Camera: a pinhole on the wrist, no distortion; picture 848 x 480 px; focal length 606.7 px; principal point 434.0 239.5 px. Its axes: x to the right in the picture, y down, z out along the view. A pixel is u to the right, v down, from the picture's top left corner.
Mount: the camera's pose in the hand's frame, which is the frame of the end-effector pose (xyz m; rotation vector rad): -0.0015 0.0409 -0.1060 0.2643 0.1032 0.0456
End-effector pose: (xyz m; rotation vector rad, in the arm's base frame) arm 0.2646 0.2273 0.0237 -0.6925 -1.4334 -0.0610
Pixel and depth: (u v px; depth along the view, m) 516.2 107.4 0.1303
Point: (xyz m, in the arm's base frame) 0.2528 0.2278 0.0595
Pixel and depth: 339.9 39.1 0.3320
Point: 0.0284 0.1874 0.0688
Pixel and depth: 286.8 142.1 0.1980
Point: 0.1700 0.2201 0.0148
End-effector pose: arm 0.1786 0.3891 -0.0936 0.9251 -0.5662 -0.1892
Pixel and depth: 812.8 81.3 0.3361
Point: 0.3016 0.1010 -0.0131
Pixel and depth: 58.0 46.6 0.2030
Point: 0.0541 0.3218 -0.1579
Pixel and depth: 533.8 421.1 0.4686
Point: 0.0746 0.1158 0.1750
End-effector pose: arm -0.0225 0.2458 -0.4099 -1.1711 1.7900 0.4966
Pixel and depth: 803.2 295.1 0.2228
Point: -0.0060 0.2444 -0.5954
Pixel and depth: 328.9 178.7 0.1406
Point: 0.0009 0.2660 -0.4137
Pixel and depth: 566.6 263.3 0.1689
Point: -0.0092 0.2610 -0.4834
